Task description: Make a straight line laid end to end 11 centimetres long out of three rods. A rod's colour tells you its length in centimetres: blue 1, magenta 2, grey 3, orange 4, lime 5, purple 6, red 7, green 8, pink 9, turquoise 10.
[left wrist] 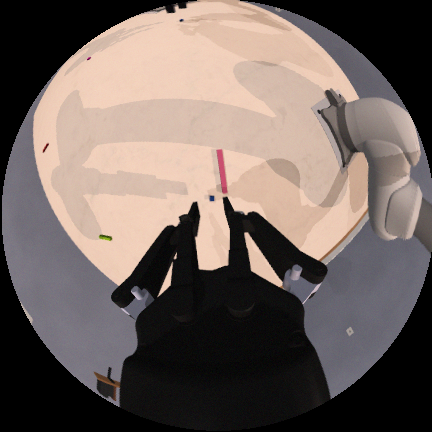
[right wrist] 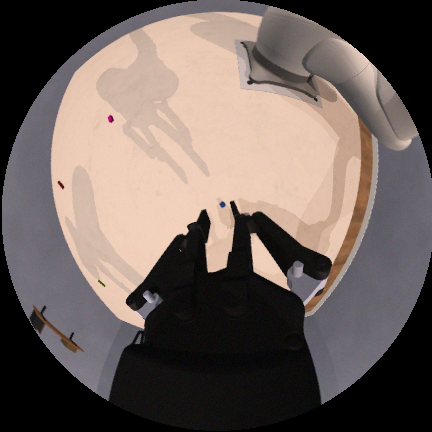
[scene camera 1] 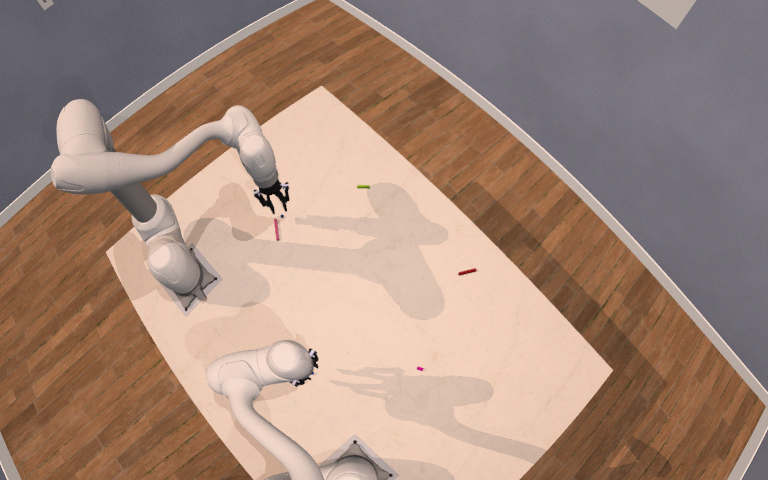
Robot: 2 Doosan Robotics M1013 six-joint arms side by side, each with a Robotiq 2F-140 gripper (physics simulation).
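Frame: origin at the left arm's base, x back, y right, z up, level; centimetres.
Where they show: left gripper, fingertip midpoint: point(left wrist: 210, 206) point(scene camera 1: 279, 209); right gripper, fingertip midpoint: point(right wrist: 219, 211); left arm's base, origin of the base link: point(left wrist: 343, 127) point(scene camera 1: 188, 279); right arm's base, origin of the base link: point(right wrist: 279, 65).
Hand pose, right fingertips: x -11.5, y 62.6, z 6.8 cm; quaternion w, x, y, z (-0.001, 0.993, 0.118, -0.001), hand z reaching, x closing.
Observation:
Things, the pixels of their top centre, and the offset from my right fingertips. Level surfaces: height alone.
- pink rod, middle of its top: point(left wrist: 221, 171) point(scene camera 1: 276, 229) dx -29.2, dy -49.9, dz -5.8 cm
- small blue rod, middle of its top: point(left wrist: 211, 198) point(scene camera 1: 281, 215) dx -34.6, dy -52.6, dz -5.8 cm
- second blue rod, middle of its top: point(right wrist: 222, 204) dx +0.5, dy -0.4, dz -5.8 cm
- magenta rod, middle of its top: point(right wrist: 108, 118) point(scene camera 1: 420, 368) dx -27.0, dy +26.4, dz -5.8 cm
- lime rod, middle of its top: point(left wrist: 103, 238) point(scene camera 1: 363, 186) point(right wrist: 100, 283) dx -66.0, dy -37.6, dz -5.8 cm
- red rod, middle of its top: point(scene camera 1: 467, 271) point(right wrist: 59, 184) dx -66.4, dy +15.6, dz -5.8 cm
- pale table top, its level: dz -6.8 cm
A pink rod point(scene camera 1: 276, 229) point(left wrist: 222, 171) lies beside a small blue rod point(scene camera 1: 282, 216) point(left wrist: 212, 198). My left gripper point(scene camera 1: 280, 212) point(left wrist: 210, 206) is partly open and empty, its fingertips around the blue rod in the left wrist view; its height above the table is unclear. A second blue rod point(right wrist: 222, 204) point(left wrist: 181, 20) shows between the tips of my right gripper point(right wrist: 219, 211), which is partly open and empty; the arm hides this rod in the scene view. A magenta rod point(scene camera 1: 419, 368) point(left wrist: 89, 58) point(right wrist: 111, 119), lime rod point(scene camera 1: 363, 186) point(left wrist: 105, 237) point(right wrist: 101, 283) and red rod point(scene camera 1: 467, 271) point(left wrist: 45, 147) point(right wrist: 60, 185) lie apart.
The left arm's base point(scene camera 1: 175, 271) stands at the table's left side in the scene view. The right arm's base point(scene camera 1: 353, 466) is at the bottom edge. Arm shadows cross the pale table top point(scene camera 1: 351, 130). Wooden floor surrounds it.

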